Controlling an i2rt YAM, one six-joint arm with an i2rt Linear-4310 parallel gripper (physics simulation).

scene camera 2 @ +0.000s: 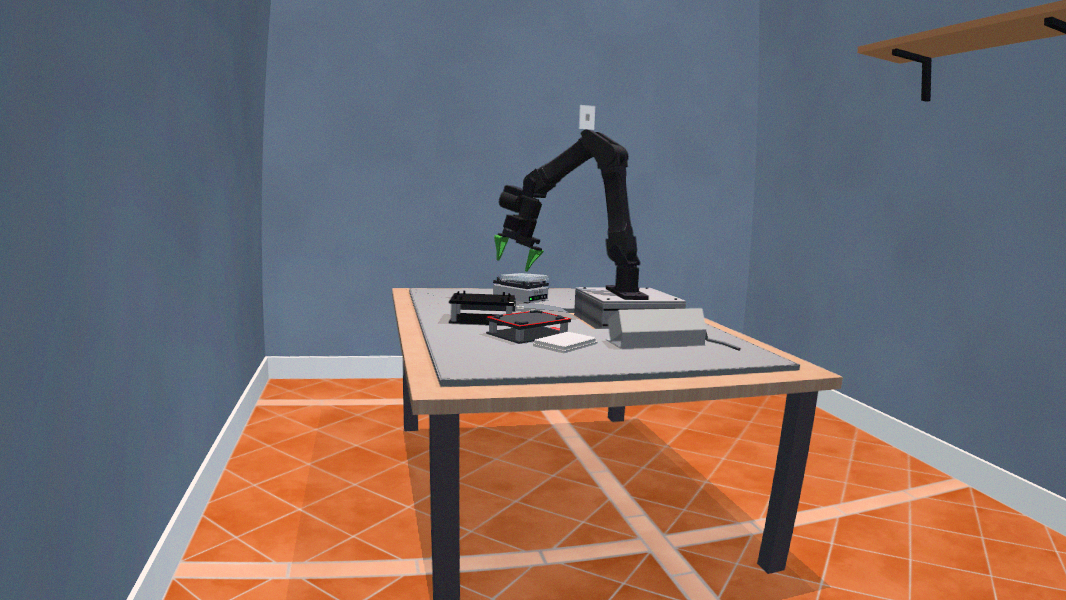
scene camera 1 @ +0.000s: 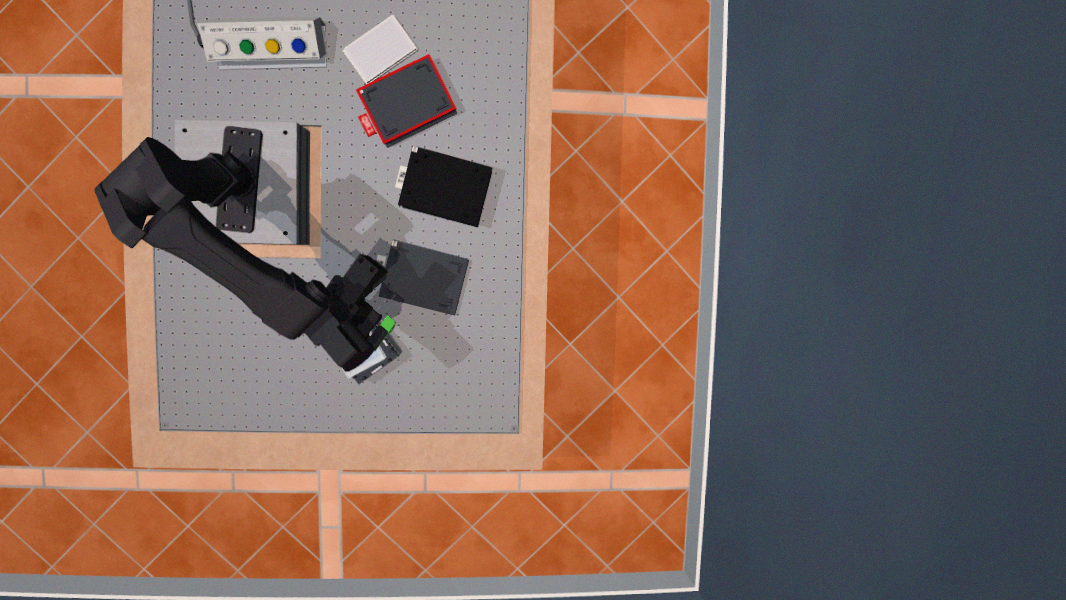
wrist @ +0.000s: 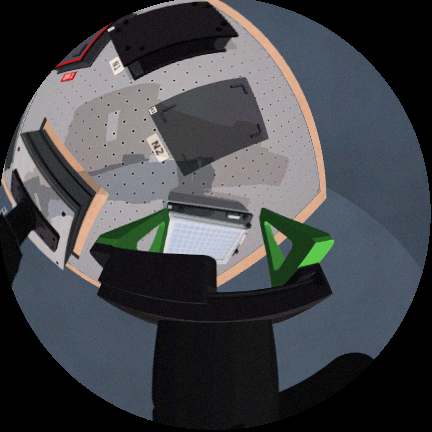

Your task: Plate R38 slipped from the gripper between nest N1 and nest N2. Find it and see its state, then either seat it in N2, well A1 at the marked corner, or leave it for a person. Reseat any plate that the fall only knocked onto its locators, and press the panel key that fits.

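Where they show: gripper, fingertip midpoint: [scene camera 2: 511,265] [scene camera 1: 374,312] [wrist: 213,212]; arm's base at its link origin: [scene camera 2: 626,294] [scene camera 1: 240,180].
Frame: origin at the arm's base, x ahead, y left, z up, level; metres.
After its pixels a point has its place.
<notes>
My gripper [scene camera 2: 513,264] @(x 0.292, y -0.223, z 0.043 m) [wrist: 213,212] @(x 0.292, y -0.223, z 0.043 m) is open and empty, above a small device [scene camera 2: 522,292] @(x 0.257, y -0.223, z -0.037 m) [scene camera 1: 387,354] @(x 0.316, y -0.312, z -0.014 m) that bears a clear gridded plate [scene camera 2: 524,277] @(x 0.251, y -0.237, z 0.007 m) [wrist: 205,237] @(x 0.257, y -0.275, z 0.008 m). The number of this plate is not readable. Nest N2 [scene camera 1: 428,275] @(x 0.378, y -0.144, z -0.051 m) [wrist: 215,125] @(x 0.363, y -0.160, z -0.051 m) is a low dark-grey base with corner locators, with no plate on it; its A1 mark [wrist: 152,110] @(x 0.301, y -0.088, z -0.051 m) is at one corner. Nest N1 [scene camera 1: 447,186] @(x 0.400, y 0.038, z -0.010 m) [scene camera 2: 481,298] @(x 0.400, y 0.050, z -0.010 m) [wrist: 172,32] is a raised black platform, bare on top. A white flat piece [scene camera 1: 380,48] @(x 0.229, y 0.305, z -0.054 m) [scene camera 2: 565,341] @(x 0.233, y 0.332, z -0.054 m) lies on the board against the red-rimmed nest [scene camera 1: 408,100] @(x 0.301, y 0.201, z -0.029 m) [scene camera 2: 531,319] @(x 0.294, y 0.221, z -0.029 m); I cannot tell whether it is R38.
The key panel [scene camera 1: 259,55] @(x 0.005, y 0.248, z -0.016 m) [scene camera 2: 656,329] @(x 0.023, y 0.329, z -0.027 m) stands at the top left in scene camera 1, with white, green, yellow and blue keys. The arm's base plate [scene camera 1: 201,134] @(x -0.083, y 0.079, z 0.001 m) stands left of the nests. A red tag [wrist: 68,76] is beside the red-rimmed nest.
</notes>
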